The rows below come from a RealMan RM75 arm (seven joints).
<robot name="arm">
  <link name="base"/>
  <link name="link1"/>
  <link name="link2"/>
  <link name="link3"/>
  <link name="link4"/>
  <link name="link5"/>
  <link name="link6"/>
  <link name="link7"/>
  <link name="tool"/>
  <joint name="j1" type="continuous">
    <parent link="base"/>
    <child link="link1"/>
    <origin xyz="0 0 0.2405"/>
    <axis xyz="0 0 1"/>
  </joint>
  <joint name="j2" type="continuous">
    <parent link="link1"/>
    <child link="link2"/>
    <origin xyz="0 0 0"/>
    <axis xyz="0 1 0"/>
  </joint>
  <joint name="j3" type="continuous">
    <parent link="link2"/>
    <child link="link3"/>
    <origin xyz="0 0 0.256"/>
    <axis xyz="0 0 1"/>
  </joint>
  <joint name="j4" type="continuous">
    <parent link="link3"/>
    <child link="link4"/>
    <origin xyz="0 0 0"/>
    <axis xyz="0 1 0"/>
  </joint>
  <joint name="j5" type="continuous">
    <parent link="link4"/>
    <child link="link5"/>
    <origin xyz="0 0 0.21"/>
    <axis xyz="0 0 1"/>
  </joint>
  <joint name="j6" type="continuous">
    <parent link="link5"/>
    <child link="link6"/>
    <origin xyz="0 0 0"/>
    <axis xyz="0 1 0"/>
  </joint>
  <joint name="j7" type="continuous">
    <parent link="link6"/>
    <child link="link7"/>
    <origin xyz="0 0 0.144"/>
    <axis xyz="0 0 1"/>
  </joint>
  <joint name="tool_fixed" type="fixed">
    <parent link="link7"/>
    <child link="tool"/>
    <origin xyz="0 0 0"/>
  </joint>
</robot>
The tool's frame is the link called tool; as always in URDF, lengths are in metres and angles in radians. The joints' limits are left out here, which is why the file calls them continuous.
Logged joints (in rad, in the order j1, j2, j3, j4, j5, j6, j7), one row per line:
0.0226, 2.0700, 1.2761, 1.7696, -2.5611, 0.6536, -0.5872
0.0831, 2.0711, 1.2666, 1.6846, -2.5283, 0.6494, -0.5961
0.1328, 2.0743, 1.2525, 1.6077, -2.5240, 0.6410, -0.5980
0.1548, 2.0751, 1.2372, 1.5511, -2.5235, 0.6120, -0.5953
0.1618, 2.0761, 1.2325, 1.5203, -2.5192, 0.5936, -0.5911
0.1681, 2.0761, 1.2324, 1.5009, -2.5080, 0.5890, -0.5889
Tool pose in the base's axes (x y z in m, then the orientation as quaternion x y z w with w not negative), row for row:
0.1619, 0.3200, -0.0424, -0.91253, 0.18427, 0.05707, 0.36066
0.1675, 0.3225, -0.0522, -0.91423, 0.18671, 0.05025, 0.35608
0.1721, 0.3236, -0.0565, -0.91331, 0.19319, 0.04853, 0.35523
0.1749, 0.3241, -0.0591, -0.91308, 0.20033, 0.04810, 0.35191
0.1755, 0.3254, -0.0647, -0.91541, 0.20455, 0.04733, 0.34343
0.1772, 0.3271, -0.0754, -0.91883, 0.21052, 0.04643, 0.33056
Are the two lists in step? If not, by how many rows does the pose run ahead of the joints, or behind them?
The pose runs 2 rows ahead of the joints: the pose in row i belongs to the joints in row i + 2.
